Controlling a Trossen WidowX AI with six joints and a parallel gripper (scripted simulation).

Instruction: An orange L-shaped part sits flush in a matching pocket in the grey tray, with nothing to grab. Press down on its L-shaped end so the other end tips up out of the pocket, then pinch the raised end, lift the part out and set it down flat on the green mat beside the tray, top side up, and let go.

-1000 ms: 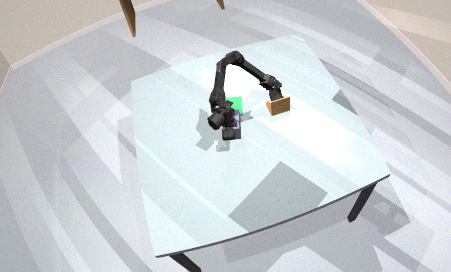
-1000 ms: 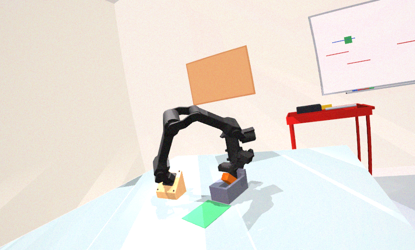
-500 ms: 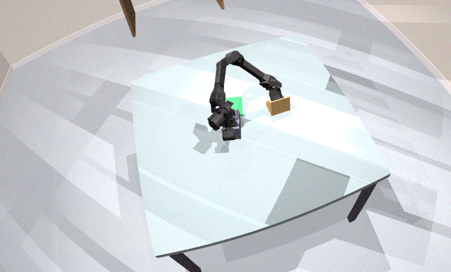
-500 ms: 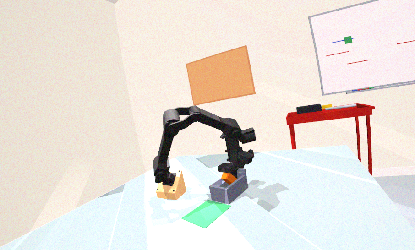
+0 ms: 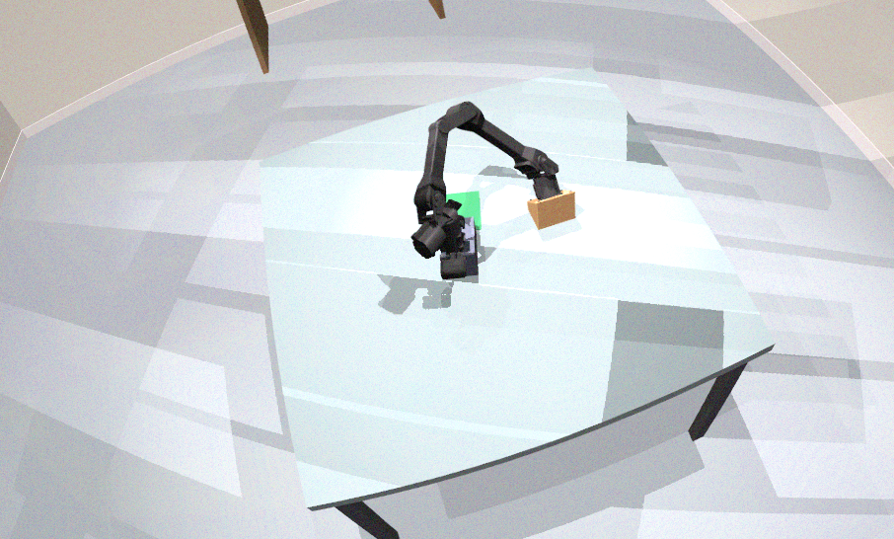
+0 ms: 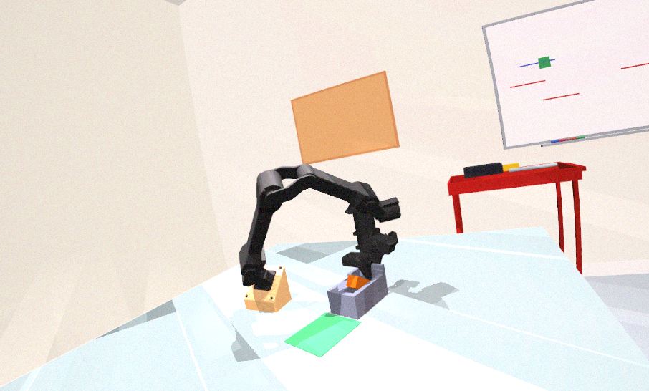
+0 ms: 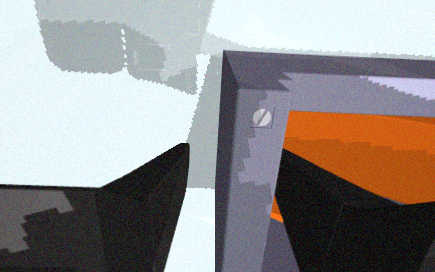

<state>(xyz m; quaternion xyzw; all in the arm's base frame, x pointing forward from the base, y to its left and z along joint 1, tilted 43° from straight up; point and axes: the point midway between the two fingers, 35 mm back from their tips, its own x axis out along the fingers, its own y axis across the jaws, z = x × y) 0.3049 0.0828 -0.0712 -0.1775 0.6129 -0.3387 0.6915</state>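
The orange L-shaped part lies 50 mm to the right of my gripper tip and 20 mm behind it. The rest, counted from my gripper tip: green mat (220 mm to the right, 60 mm below, 60 mm behind).
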